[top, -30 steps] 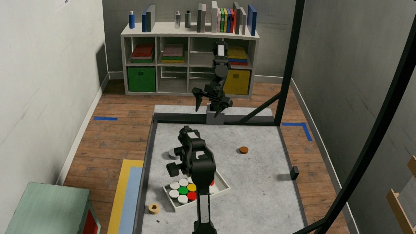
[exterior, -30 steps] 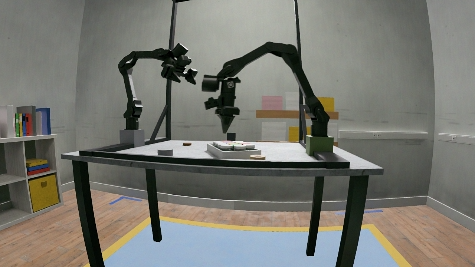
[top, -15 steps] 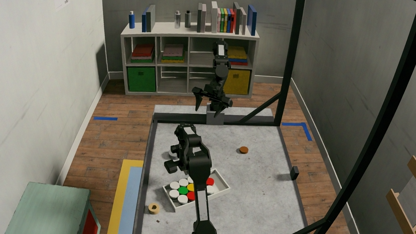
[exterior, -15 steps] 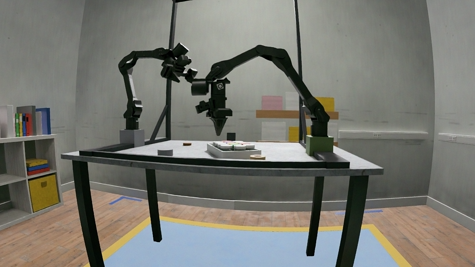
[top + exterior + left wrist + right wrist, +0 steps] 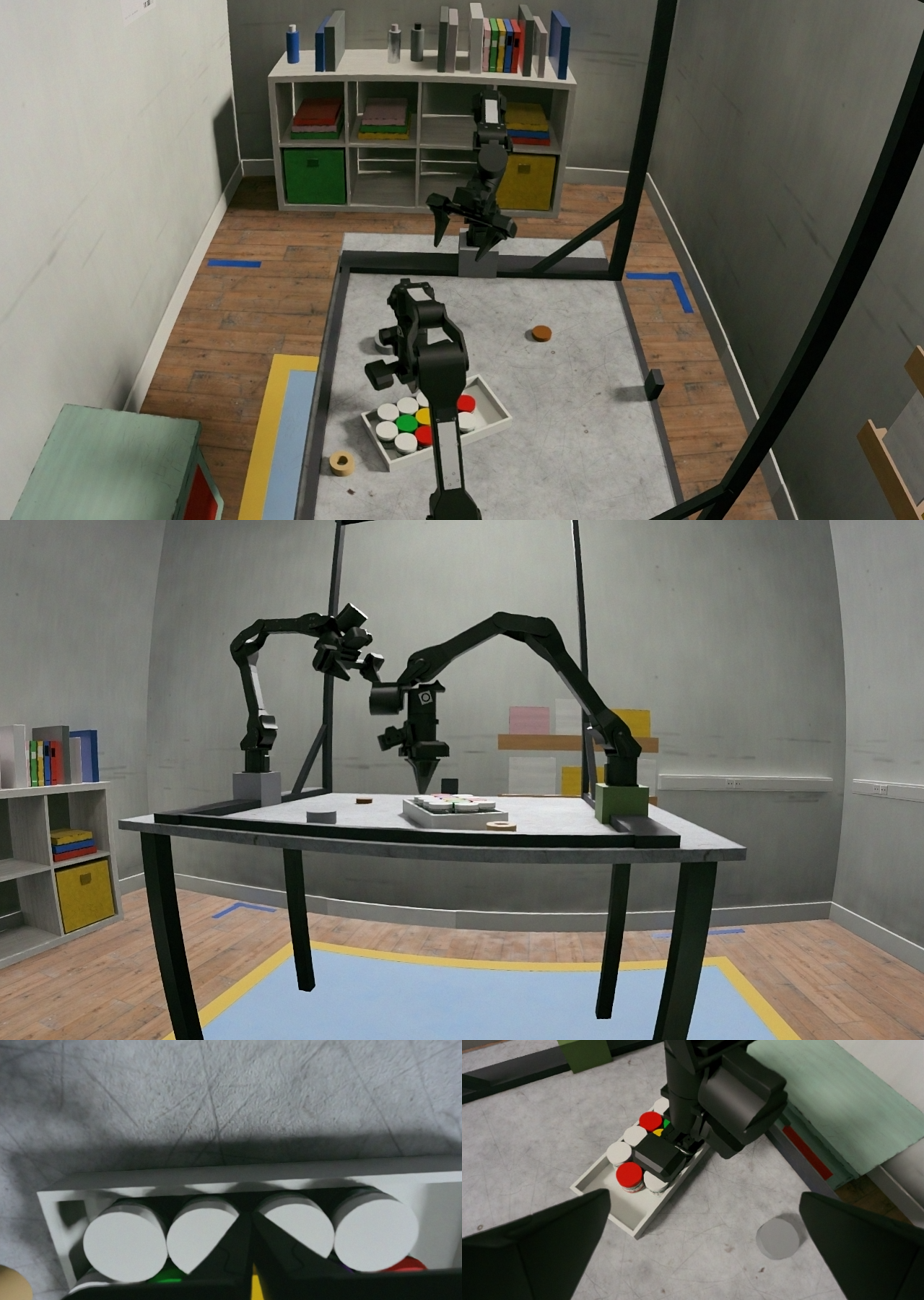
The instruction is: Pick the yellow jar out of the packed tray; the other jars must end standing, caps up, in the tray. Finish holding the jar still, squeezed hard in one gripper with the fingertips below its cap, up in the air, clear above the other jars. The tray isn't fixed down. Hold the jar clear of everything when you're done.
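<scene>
The red jar lies 10 cm to the left of my left hand, 6 cm below it and 4 cm behind it. From my left hand the other things lie so: yellow jar: 6 cm below, 5 cm to the left, 3 cm behind; then green jar: 8 cm to the left, 6 cm below; then purple jar: 7 cm behind, 6 cm below, 3 cm to the left.
</scene>
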